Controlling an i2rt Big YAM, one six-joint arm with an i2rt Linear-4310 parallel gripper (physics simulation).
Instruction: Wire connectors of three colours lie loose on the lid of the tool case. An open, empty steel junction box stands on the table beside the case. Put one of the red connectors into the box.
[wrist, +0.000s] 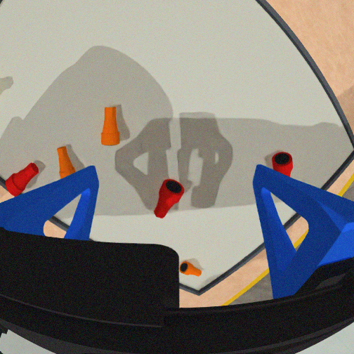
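Note:
My gripper (175, 173) is open and empty, its two blue fingers spread wide above the pale lid (200, 65) of the tool case. A red connector (169, 198) lies tilted on the lid between the fingers in the picture, its dark open end to the upper right. A second red connector (282, 162) lies beyond the right fingertip, which hides part of it. A third red connector (22, 179) lies at the left, near the lid's edge. The steel junction box does not show in this view.
Orange connectors lie on the lid: one (110, 126) at upper left, one (65, 162) partly behind the left finger, one (190, 268) near the bottom corner. The lid's dark rim (320, 73) curves down the right side, with tan table (330, 25) beyond. The arm's shadow crosses the lid.

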